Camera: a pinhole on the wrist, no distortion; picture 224 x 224 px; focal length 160.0 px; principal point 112.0 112.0 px. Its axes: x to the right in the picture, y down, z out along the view. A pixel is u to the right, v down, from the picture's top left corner.
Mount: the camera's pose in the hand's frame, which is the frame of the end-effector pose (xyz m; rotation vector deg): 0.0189 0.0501 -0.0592 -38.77 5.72 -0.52
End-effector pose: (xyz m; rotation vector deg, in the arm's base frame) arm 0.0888 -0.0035 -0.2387 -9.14 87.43 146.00
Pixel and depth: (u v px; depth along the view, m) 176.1 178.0 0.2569
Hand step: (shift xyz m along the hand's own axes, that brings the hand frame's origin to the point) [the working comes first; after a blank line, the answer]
In the camera's frame: 0.1029 0.1060 0.2569

0.1432 0.2890 0.0644
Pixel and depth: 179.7 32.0 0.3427
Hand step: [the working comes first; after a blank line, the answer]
In the camera's frame: 0.1450 -0.1714 0.3427

0.2000 0.1246 0.3007
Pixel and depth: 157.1 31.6 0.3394
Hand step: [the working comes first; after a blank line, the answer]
In the camera's frame: 0.0957 -0.1705 0.3394

0.1505 0.1252 0.3020
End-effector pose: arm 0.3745 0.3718 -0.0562 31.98 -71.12 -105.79
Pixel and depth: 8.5 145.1 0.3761
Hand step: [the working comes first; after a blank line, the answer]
In the camera's frame: -0.2433 0.0778 0.3761

-0.1893 0.3557 0.2053
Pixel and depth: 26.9 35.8 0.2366
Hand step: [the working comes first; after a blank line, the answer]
In the camera's frame: -0.1258 -0.1127 0.2366

-0.0811 0.1152 0.2059
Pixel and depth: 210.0 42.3 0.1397
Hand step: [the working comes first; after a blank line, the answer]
In the camera's frame: 0.0856 -0.0609 0.1397

0.1188 0.0864 0.0795
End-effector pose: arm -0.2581 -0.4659 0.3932 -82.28 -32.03 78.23
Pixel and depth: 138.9 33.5 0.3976
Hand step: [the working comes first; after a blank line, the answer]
In the camera's frame: 0.0668 -0.1951 0.3976

0.1280 0.1436 0.3650
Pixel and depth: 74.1 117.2 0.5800
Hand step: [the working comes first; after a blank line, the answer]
In the camera's frame: -0.1374 0.0189 0.5800

-0.0631 0.4327 0.3908
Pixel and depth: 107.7 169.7 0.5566
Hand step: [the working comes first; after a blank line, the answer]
In the camera's frame: -0.0150 0.2007 0.5566

0.0522 0.5549 0.2480
